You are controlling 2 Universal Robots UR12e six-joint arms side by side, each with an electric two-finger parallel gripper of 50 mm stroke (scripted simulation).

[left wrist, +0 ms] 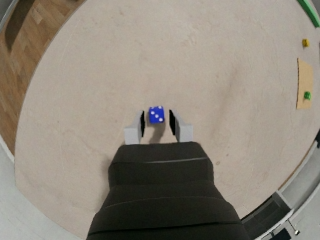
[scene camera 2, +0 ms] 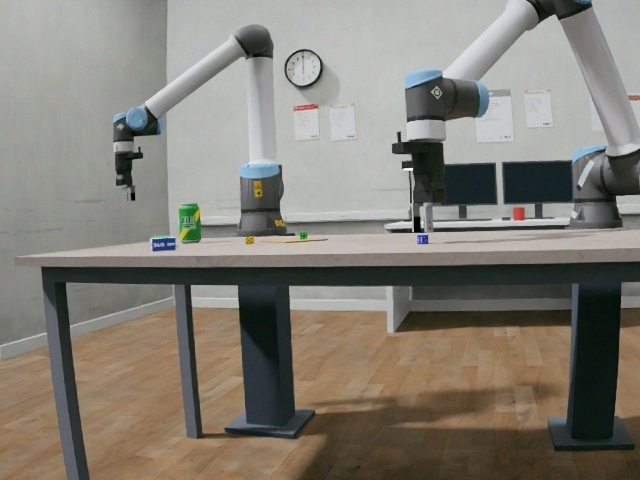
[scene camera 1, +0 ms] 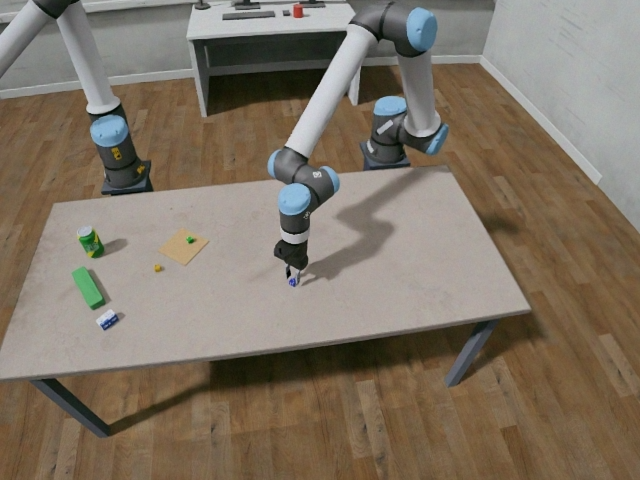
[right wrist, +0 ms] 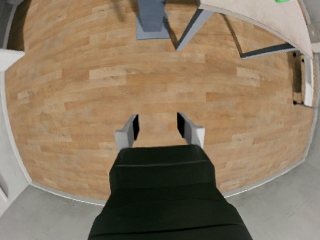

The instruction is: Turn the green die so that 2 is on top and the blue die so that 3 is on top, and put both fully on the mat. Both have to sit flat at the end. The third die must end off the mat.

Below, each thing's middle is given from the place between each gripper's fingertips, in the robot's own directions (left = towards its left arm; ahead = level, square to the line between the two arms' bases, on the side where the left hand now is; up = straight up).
Scene:
My left gripper (scene camera 2: 422, 232) is now 39 cm to the left of the tan mat (scene camera 1: 177, 248), 23 cm past it and 4 cm above it.
Right now the tan mat is 900 mm to the left of my right hand, 480 mm ahead of it and 170 mm below it.

